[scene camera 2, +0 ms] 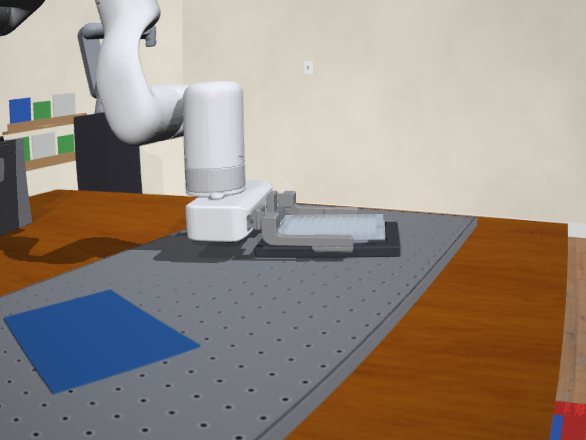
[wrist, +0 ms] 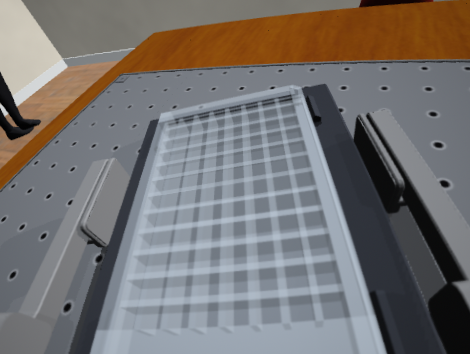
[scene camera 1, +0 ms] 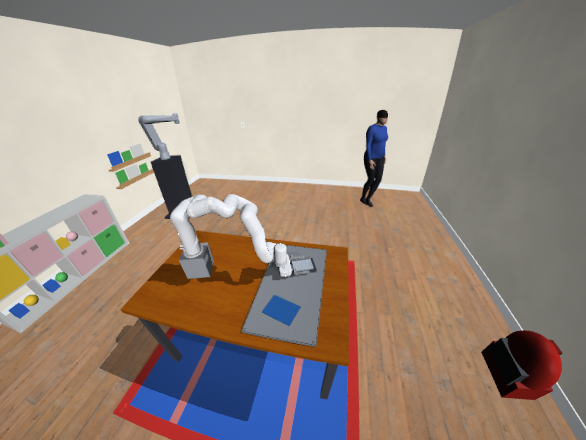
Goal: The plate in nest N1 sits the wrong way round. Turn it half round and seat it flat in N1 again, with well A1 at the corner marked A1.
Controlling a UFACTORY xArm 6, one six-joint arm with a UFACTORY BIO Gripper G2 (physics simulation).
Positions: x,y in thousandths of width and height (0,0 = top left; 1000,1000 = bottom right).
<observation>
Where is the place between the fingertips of my gripper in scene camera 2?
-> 607,519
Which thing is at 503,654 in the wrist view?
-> A clear well plate.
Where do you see a clear well plate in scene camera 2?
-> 620,517
</observation>
